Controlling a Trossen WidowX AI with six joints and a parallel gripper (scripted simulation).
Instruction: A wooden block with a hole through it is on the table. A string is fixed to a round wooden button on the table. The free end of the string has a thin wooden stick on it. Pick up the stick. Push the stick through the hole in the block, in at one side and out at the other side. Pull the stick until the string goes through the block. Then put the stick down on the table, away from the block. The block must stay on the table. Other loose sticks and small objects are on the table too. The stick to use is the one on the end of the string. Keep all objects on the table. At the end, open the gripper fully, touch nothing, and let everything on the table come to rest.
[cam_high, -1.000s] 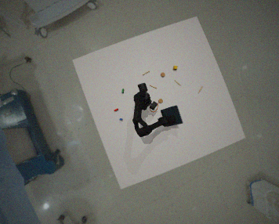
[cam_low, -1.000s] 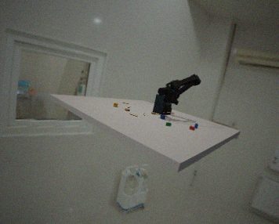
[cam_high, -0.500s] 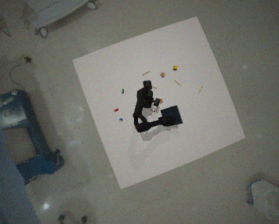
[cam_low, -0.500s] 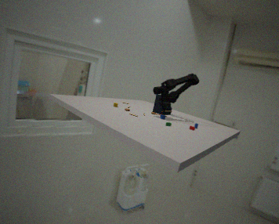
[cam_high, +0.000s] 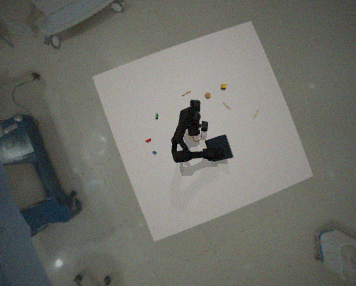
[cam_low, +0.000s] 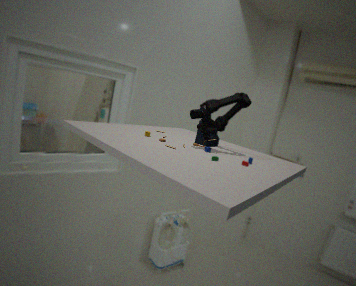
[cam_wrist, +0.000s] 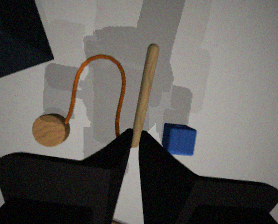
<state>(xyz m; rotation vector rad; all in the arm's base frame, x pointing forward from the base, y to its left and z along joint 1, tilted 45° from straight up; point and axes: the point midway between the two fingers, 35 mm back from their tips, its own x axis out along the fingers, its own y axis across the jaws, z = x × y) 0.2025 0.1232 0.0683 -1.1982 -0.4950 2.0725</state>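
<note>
Right now my gripper tip is 50 mm to the right of the blue cube, 40 mm above it and 30 mm short of it. The rest, counted from my gripper tip: green piece: 210 mm to the left, 150 mm ahead, 50 mm below; round wooden button: 100 mm to the right, 50 mm below, 10 mm behind; thin wooden stick: 10 mm behind, 10 mm above.
</note>
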